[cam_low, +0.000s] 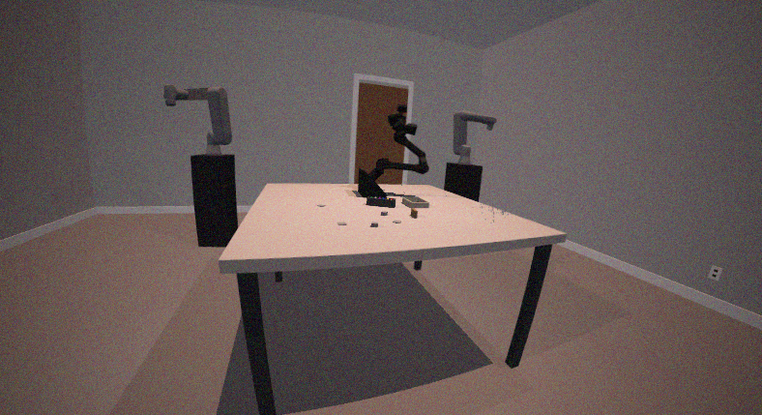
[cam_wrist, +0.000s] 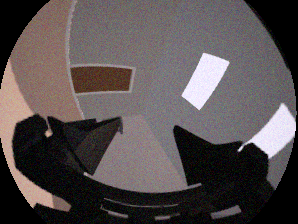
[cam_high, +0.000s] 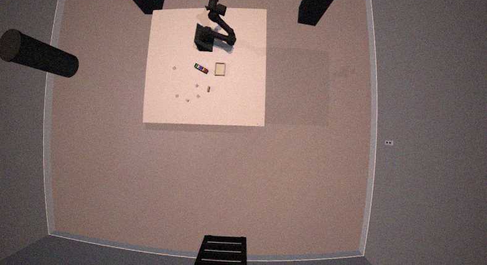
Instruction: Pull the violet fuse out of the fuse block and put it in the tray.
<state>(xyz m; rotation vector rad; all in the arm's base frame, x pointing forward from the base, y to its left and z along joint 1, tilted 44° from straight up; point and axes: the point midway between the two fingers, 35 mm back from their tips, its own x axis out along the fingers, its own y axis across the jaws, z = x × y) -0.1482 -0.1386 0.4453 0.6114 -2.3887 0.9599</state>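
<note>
The violet fuse lies 510 mm below my gripper tip, 460 mm ahead of it and 220 mm to the right of it. The rest, counted from my gripper tip: tan tray (530 mm below, 440 mm ahead, 20 mm to the right).
</note>
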